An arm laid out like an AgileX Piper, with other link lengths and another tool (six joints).
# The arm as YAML. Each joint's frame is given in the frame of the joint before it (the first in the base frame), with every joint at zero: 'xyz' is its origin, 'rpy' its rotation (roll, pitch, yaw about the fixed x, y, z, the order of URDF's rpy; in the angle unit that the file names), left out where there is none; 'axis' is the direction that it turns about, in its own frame. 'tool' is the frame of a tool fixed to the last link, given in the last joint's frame.
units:
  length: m
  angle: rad
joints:
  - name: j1
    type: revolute
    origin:
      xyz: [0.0, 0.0, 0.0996]
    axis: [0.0, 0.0, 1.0]
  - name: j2
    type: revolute
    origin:
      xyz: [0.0, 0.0, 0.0]
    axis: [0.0, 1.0, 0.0]
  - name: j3
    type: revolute
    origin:
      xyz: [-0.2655, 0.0, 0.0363]
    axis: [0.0, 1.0, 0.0]
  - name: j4
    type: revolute
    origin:
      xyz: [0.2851, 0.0, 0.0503]
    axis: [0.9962, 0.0, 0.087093]
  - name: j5
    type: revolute
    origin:
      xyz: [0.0, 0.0, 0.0]
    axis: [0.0, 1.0, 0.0]
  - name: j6
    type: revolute
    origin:
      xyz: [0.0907, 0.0, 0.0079]
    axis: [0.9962, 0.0, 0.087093]
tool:
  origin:
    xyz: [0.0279, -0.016, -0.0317]
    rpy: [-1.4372, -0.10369, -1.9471]
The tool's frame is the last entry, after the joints.
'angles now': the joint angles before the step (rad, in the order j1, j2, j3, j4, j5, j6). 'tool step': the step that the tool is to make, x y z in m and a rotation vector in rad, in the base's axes. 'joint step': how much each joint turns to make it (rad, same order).
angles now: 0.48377 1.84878 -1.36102 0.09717 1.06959 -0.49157
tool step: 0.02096 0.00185 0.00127 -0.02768 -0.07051 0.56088
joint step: -0.00001 -0.00001 0.00000 0.00101 -0.00114 -0.56646
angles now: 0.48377 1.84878 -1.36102 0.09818 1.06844 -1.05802
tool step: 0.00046 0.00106 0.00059 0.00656 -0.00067 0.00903
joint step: -0.00001 -0.00001 -0.00255 0.00733 -0.00001 -0.01200
